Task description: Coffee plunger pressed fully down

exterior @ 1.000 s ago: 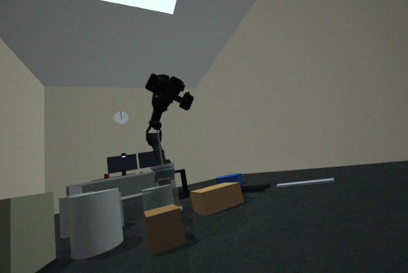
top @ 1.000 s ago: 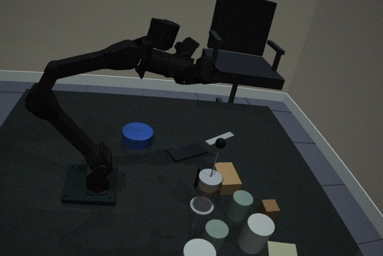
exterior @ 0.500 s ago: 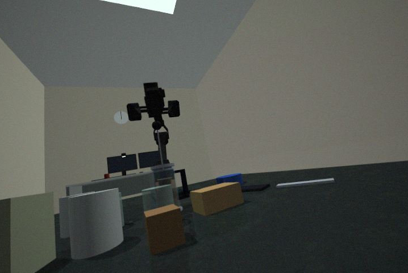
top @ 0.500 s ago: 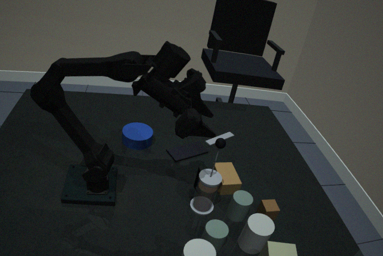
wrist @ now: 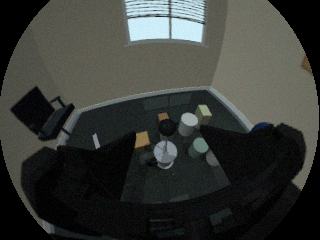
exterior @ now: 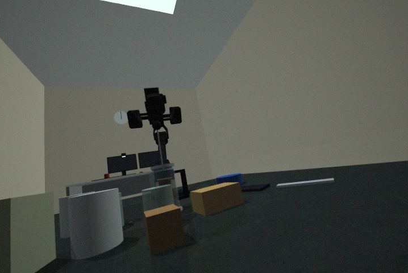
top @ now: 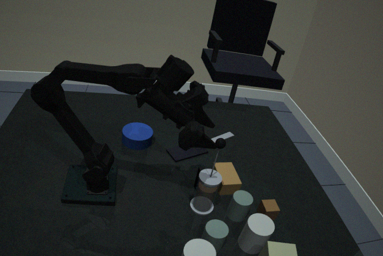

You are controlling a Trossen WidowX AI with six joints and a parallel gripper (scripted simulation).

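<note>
The glass coffee press lies 15 cm below my gripper tip, 2 cm ahead of it and 1 cm to the left of it. Round my gripper tip: small orange cube: 25 cm below, 23 cm ahead, 6 cm to the right; then pale block: 26 cm to the right, 22 cm below, 15 cm ahead; then orange box: 25 cm below, 12 cm ahead, 10 cm to the left.
</note>
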